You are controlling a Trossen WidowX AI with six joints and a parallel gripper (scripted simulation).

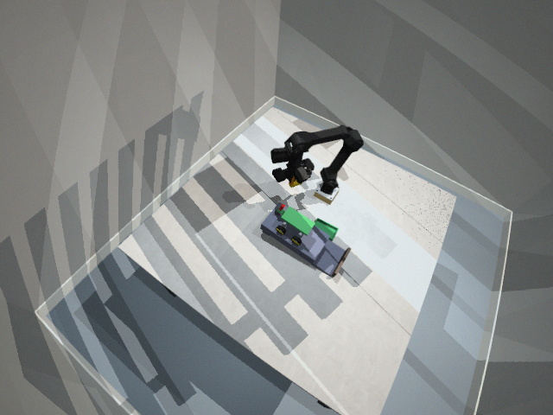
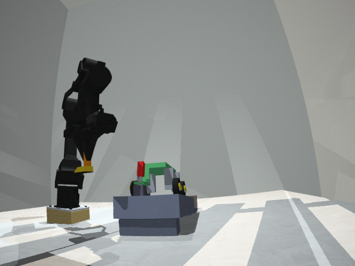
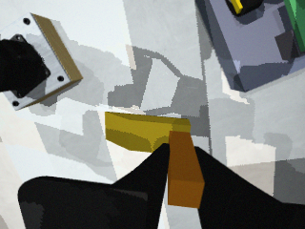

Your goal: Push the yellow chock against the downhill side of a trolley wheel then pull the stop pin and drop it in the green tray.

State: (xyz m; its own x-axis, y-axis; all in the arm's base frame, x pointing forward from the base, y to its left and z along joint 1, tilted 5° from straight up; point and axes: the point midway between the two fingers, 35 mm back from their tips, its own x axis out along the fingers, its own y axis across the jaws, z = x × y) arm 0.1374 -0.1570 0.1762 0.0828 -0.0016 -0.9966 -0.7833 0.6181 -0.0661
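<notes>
The yellow chock is 2 cm behind my gripper tip, 1 cm to the left of it and 1 cm below it. Round my gripper tip: green trolley 17 cm ahead, 10 cm to the left, 6 cm below; blue-grey ramp 17 cm ahead, 10 cm to the left, 13 cm below; stop pin 13 cm ahead, 1 cm to the left, 5 cm below.
</notes>
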